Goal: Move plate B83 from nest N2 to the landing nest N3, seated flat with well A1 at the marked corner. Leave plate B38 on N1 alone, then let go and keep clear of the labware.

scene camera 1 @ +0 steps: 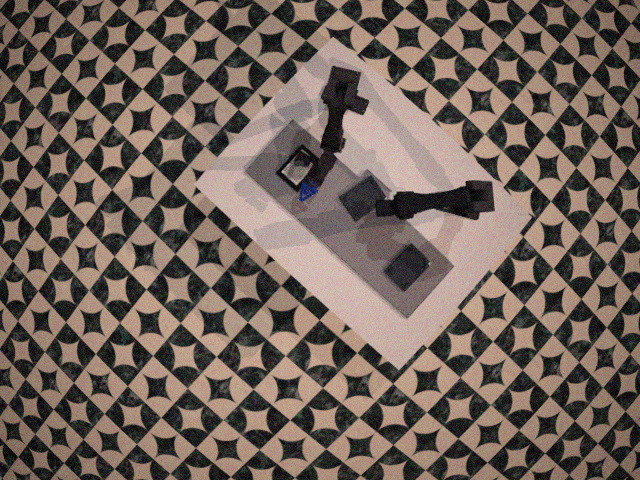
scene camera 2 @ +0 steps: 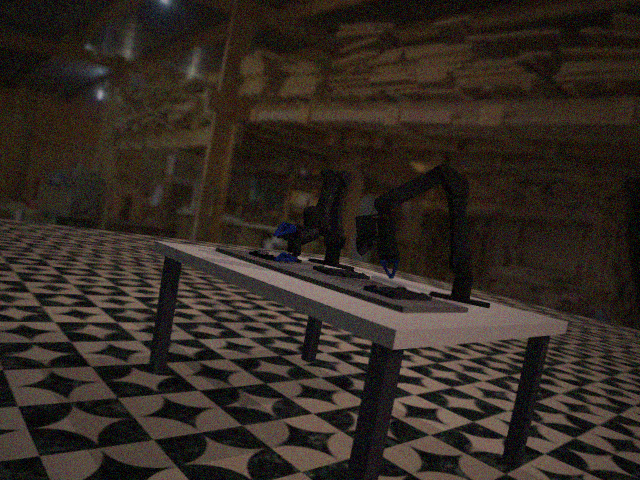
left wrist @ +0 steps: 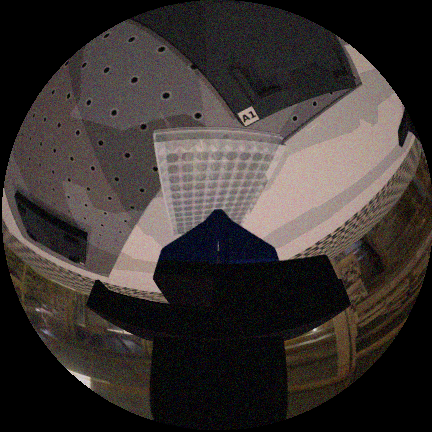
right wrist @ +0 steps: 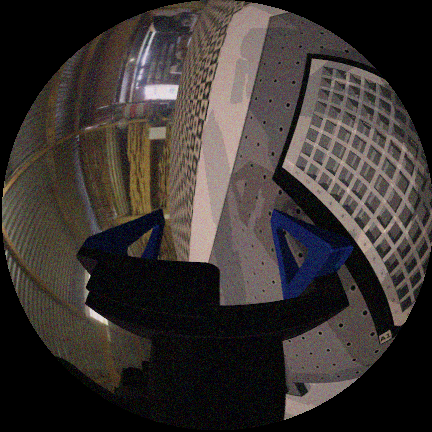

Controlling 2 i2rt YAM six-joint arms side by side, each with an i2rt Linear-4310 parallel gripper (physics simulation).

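A clear many-welled plate (left wrist: 212, 172) lies outside the nests, across the grey deck's edge and over the white table; whether it is tilted I cannot tell. Its far end is hidden behind my left gripper (left wrist: 218, 211) (scene camera 2: 390, 275), which is shut and empty. The empty middle nest (scene camera 1: 362, 198) has an A1 tag beside the plate in the left wrist view. The lower-right nest (scene camera 1: 406, 267) (left wrist: 52, 230) is also empty. A pale plate (scene camera 1: 297, 167) (right wrist: 367, 150) sits in the upper-left nest. My right gripper (scene camera 1: 308, 190) (scene camera 2: 283, 243) (right wrist: 217, 214) is open and empty beside it. Plate names are unreadable.
The nests stand on a grey perforated deck (scene camera 1: 325, 222) (right wrist: 265, 115) on the white table (scene camera 1: 465, 155) (scene camera 2: 310, 291). The left arm (scene camera 1: 434, 201) reaches in from the right and the right arm (scene camera 1: 336, 118) from the top. One right finger stands close to the nest's black rim.
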